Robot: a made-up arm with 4 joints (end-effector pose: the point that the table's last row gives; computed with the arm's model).
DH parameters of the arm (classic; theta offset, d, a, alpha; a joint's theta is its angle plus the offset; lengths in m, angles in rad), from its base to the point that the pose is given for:
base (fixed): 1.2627 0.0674 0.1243 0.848
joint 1: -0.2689 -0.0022 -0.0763 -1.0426
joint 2: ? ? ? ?
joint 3: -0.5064 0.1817 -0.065 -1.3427
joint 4: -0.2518 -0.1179 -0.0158 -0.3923
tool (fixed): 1.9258 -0.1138 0 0
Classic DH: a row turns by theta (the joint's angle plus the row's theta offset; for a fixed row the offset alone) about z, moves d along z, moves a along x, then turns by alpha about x.
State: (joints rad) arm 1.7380 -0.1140 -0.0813 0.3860
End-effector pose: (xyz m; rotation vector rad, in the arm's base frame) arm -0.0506 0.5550 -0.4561 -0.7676 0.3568 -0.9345
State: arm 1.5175 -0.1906 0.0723 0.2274
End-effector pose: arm -0.0634 0.4860 -0.4915 -1.0549 0.4719 -1.2636
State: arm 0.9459 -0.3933 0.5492 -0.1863
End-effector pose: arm -0.0912 0.3828 -0.5001 -1.9975 0.7900 -1.9901
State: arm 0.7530 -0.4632 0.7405 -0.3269
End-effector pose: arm -0.0727 0.3697 -0.4943 2.1071 -0.8478 1.8699
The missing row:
joint 2: -0.1179 -0.4877 0.007 -2.842
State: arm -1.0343 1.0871 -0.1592 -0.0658
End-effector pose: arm -0.4333 -0.3967 0.0306 2.8178 0.9037 0.9069
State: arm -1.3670 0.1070 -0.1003 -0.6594
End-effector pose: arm -0.5951 -0.1118 0.0109 1.7515 0.6872 0.4873
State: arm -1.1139 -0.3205 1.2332 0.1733
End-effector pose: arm -0.2889 -0.1709 -0.3911 0.0936 -0.5760 0.9810
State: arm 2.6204 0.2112 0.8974 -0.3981
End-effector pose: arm -0.3479 0.5781 -0.1554 -0.6549 0.1281 -1.1504
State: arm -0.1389 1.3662 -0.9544 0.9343
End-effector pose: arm 0.1409 -0.3622 -0.4501 -1.8994 -0.5170 0.1188
